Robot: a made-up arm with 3 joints.
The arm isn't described. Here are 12 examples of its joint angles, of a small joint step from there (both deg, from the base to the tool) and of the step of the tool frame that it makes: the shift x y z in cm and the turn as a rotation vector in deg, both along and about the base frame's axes.
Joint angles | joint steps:
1: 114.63 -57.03 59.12 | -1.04 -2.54 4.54
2: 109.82 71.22 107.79 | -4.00 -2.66 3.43
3: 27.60 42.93 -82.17 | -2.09 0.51 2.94
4: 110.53 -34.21 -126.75 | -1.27 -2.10 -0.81
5: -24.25 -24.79 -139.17 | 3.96 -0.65 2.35
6: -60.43 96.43 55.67 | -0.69 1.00 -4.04
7: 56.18 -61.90 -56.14 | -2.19 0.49 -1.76
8: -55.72 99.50 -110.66 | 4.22 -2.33 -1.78
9: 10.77 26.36 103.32 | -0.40 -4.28 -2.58
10: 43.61 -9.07 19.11 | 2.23 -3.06 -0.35
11: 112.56 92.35 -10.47 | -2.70 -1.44 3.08
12: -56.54 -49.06 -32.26 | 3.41 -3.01 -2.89
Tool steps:
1: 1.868 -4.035 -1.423 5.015 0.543 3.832
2: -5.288 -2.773 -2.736 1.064 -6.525 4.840
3: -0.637 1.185 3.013 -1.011 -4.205 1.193
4: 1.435 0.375 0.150 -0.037 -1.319 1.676
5: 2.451 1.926 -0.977 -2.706 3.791 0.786
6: -2.148 -2.287 1.254 0.185 1.711 4.108
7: 2.375 -0.035 0.189 0.021 -2.870 -2.004
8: 1.886 0.008 -2.885 -1.358 5.257 -0.429
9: -0.530 -1.841 0.862 -2.732 1.180 -0.623
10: -0.766 -0.745 0.022 -2.183 2.319 1.815
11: 1.054 2.537 3.004 0.111 -4.651 3.690
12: 1.097 -0.291 0.225 1.033 2.670 -2.068
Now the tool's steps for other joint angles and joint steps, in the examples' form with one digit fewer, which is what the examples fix.
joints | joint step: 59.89 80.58 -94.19 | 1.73 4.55 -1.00
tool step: -3.21 0.05 -2.06 2.81 2.42 -4.40
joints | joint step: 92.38 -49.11 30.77 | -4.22 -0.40 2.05
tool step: -1.67 -1.68 -1.76 1.46 -3.73 1.75
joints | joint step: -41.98 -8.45 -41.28 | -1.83 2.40 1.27
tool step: -1.64 -0.25 0.04 0.55 -2.21 1.70
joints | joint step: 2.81 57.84 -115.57 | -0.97 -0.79 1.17
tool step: 0.09 0.04 1.90 -1.56 -1.85 0.09
